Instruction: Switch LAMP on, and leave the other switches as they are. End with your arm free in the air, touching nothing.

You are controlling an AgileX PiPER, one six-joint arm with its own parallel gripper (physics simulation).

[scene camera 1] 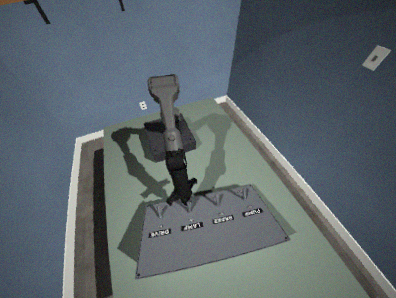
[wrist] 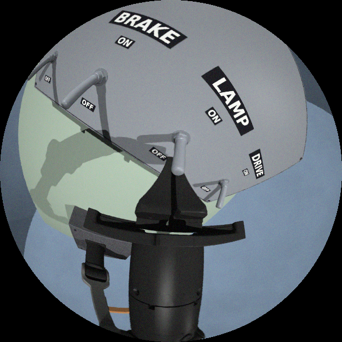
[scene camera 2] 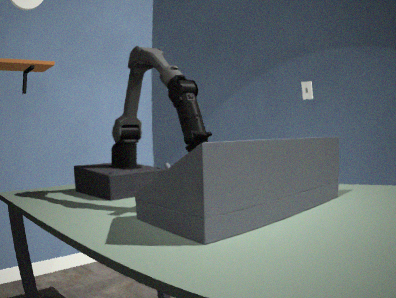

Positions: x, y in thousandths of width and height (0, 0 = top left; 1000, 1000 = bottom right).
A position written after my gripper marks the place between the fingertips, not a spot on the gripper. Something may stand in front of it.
In view: my gripper (wrist: 501, 475) and a grey switch panel (wrist: 712, 341).
